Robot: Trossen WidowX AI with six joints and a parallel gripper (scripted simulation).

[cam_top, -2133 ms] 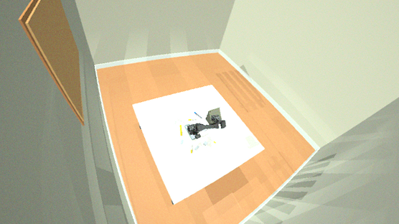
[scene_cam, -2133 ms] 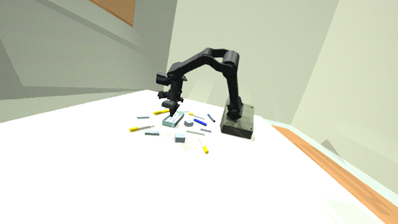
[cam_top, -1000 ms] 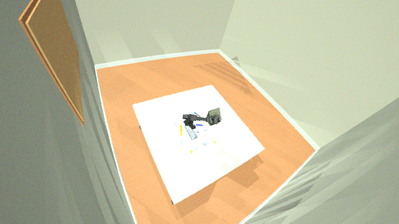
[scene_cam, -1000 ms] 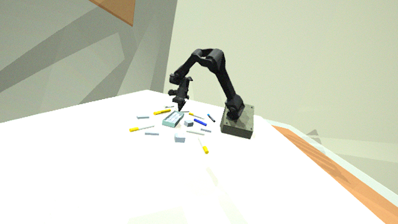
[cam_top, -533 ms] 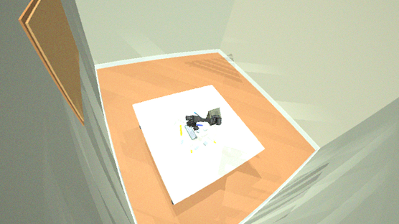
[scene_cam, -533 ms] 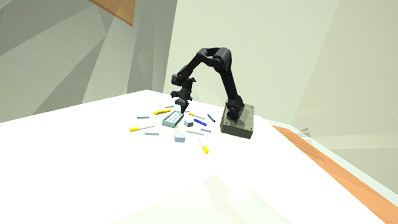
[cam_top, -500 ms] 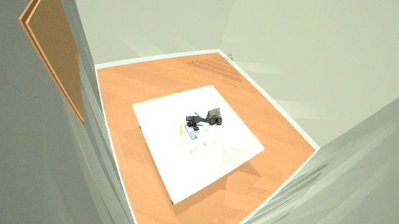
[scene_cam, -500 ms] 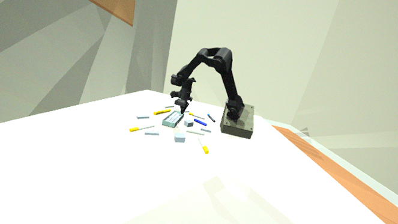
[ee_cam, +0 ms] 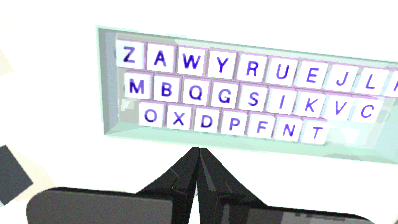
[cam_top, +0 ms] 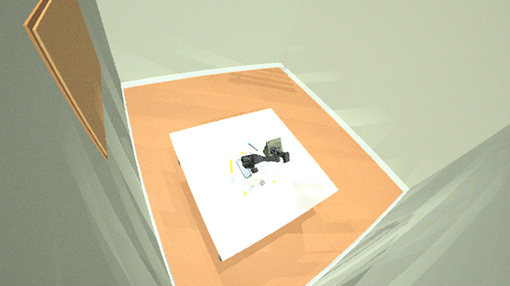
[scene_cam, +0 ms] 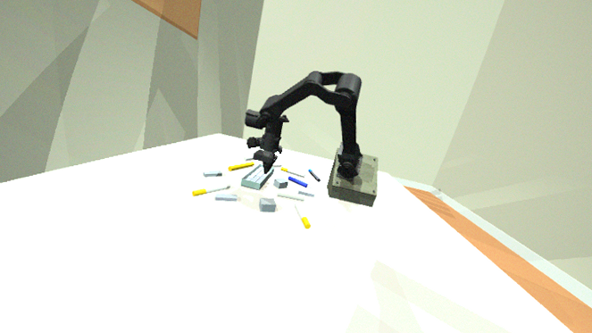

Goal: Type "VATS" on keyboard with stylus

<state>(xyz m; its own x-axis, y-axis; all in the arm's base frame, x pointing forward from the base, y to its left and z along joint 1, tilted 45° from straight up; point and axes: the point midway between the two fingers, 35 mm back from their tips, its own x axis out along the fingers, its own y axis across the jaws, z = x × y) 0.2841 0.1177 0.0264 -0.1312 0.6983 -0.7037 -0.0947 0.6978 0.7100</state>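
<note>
The keyboard lies 40 mm ahead of my gripper tip, 40 mm to the right of it and 30 mm below it. From my gripper tip the other things lie so: blue stylus: 140 mm behind, 90 mm to the right, 30 mm below; then yellow bar: 140 mm ahead, 90 mm to the right, 30 mm below; then dark pen: 150 mm behind, 280 mm to the right, 30 mm below.
</note>
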